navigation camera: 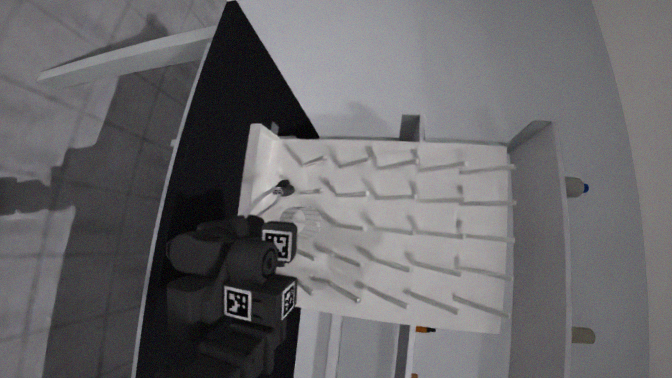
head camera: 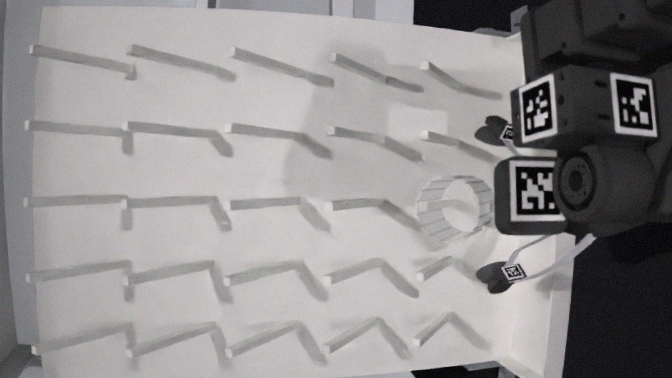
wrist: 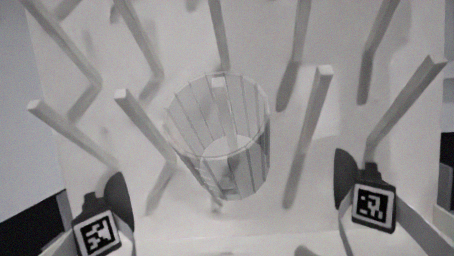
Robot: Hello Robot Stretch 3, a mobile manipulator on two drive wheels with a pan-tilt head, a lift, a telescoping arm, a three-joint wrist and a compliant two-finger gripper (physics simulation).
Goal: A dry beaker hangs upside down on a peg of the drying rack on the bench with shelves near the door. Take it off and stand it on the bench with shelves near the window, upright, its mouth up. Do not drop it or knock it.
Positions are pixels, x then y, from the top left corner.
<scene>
My gripper shows in the navigation camera view [286,222], in the head camera view and in the wrist view. One and the same spot on my gripper: [wrist: 375,204] is [head camera: 510,132].
</scene>
